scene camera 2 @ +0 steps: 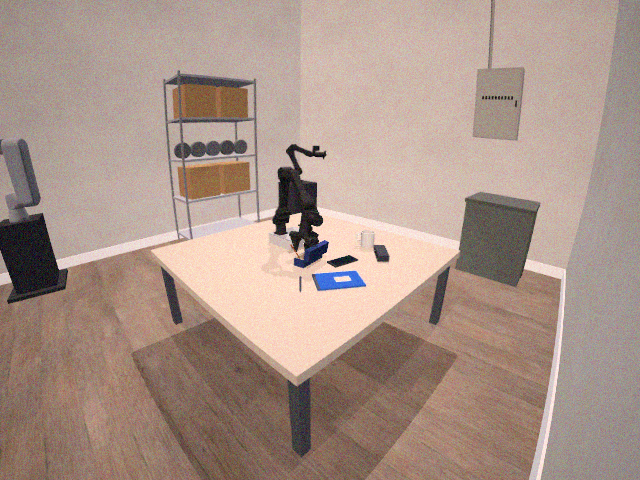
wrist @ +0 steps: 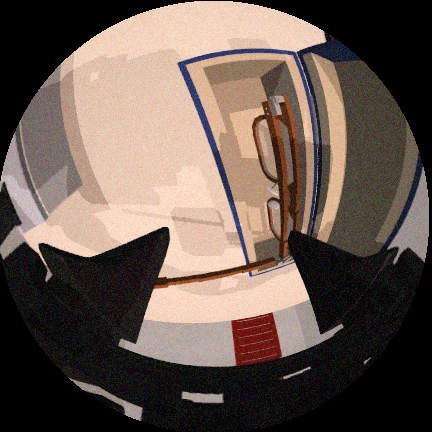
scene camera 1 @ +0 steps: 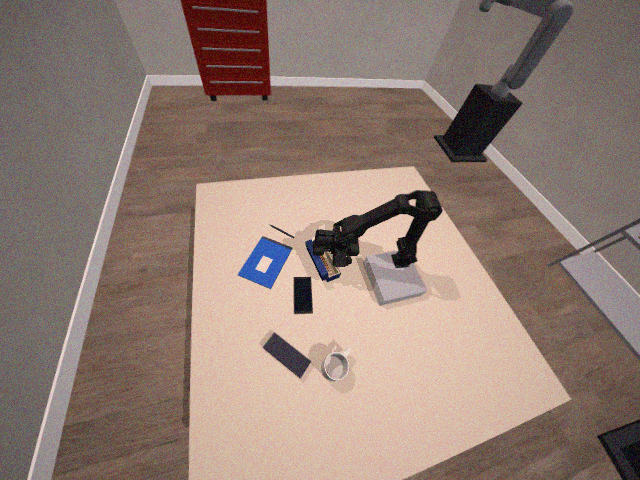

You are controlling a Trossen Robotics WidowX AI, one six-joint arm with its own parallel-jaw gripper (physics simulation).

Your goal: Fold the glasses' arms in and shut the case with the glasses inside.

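Pixels of known places: gripper, between the fingertips: (scene camera 2: pixel 300 254) (wrist: pixel 232 235) (scene camera 1: pixel 330 253); arm's base, origin of its link: (scene camera 2: pixel 280 233) (scene camera 1: pixel 400 260).
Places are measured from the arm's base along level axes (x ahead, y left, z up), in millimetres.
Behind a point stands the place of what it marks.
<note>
The blue case (scene camera 1: pixel 333 276) @[z -22, x 302, y 30 mm] (scene camera 2: pixel 300 262) @[z -33, x 352, y -127 mm] (wrist: pixel 197 107) @[z -17, x 276, y -1 mm] stands open on the table, its lid (scene camera 1: pixel 314 259) @[z 35, x 379, y -26 mm] (scene camera 2: pixel 316 253) @[z 5, x 384, y -53 mm] (wrist: pixel 377 125) raised on the side facing the blue notebook. The brown-orange glasses (wrist: pixel 284 165) @[z -21, x 321, y -30 mm] lie in the case, on edge, with one arm folded along the frame. Their other arm (scene camera 2: pixel 295 251) @[z -15, x 246, y -77 mm] (wrist: pixel 215 274) sticks out of the case toward the robot's side. My gripper (scene camera 1: pixel 337 253) @[z -21, x 292, y -78 mm] (scene camera 2: pixel 303 241) (wrist: pixel 232 235) @[z -21, x 292, y -78 mm] is open and empty, over the case's robot side. In the wrist view the outstretched arm crosses the gap between the fingers, its end partly hidden behind the left finger.
The robot stands on a grey block (scene camera 1: pixel 395 286) @[z 0, x 62, y 111 mm] (scene camera 2: pixel 279 239) @[z -15, x 51, y -45 mm]. Past the lid lie a blue notebook (scene camera 1: pixel 280 253) @[z -51, x 507, y -115 mm] (scene camera 2: pixel 325 283) @[z -51, x 562, y -155 mm] and a pen (scene camera 1: pixel 280 230) @[z -53, x 498, y -239 mm] (scene camera 2: pixel 300 284) @[z -53, x 499, y -241 mm]. A phone (scene camera 1: pixel 302 295) @[z -51, x 435, y 85 mm] (scene camera 2: pixel 342 260) @[z -51, x 434, y 76 mm], a dark box (scene camera 1: pixel 286 354) @[z -24, x 517, y 291 mm] (scene camera 2: pixel 381 253) @[z -24, x 545, y 251 mm] and a white mug (scene camera 1: pixel 336 366) @[z -51, x 350, y 352 mm] (scene camera 2: pixel 367 239) @[z -6, x 388, y 322 mm] are to one side.
</note>
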